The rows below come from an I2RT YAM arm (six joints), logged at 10 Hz.
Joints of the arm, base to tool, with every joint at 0 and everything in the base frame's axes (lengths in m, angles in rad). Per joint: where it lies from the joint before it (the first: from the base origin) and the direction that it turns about. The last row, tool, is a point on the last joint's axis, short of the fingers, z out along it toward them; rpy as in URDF.
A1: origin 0 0 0.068 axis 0 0 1
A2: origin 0.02 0.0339 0.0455 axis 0 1 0
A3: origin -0.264 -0.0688 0 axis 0 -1 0
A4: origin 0.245 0.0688 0.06 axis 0 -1 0
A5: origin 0.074 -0.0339 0.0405 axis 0 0 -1
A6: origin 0.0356 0 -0.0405 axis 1 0 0
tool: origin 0 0 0 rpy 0 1.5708 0
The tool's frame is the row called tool.
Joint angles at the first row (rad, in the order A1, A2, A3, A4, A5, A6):
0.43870, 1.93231, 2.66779, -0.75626, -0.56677, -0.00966
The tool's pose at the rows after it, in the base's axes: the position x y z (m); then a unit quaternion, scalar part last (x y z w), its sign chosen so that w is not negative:
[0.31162 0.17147 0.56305 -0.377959 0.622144 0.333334 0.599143]
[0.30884 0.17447 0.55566 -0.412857 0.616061 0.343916 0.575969]
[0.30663 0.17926 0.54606 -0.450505 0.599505 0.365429 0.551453]
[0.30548 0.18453 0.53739 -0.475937 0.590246 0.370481 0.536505]
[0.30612 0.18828 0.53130 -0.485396 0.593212 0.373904 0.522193]
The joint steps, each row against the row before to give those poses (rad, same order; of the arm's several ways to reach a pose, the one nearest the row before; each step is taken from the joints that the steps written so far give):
0.00726, -0.00721, -0.00299, -0.05631, -0.03965, -0.07014
0.00566, -0.01570, -0.03877, -0.03225, -0.06665, -0.05250
0.00813, -0.03053, -0.08347, 0.00781, -0.08930, -0.04724
0.01208, -0.01467, -0.05092, -0.00699, -0.03693, -0.05113
0.00771, 0.00639, -0.00456, -0.02941, -0.01169, -0.02191

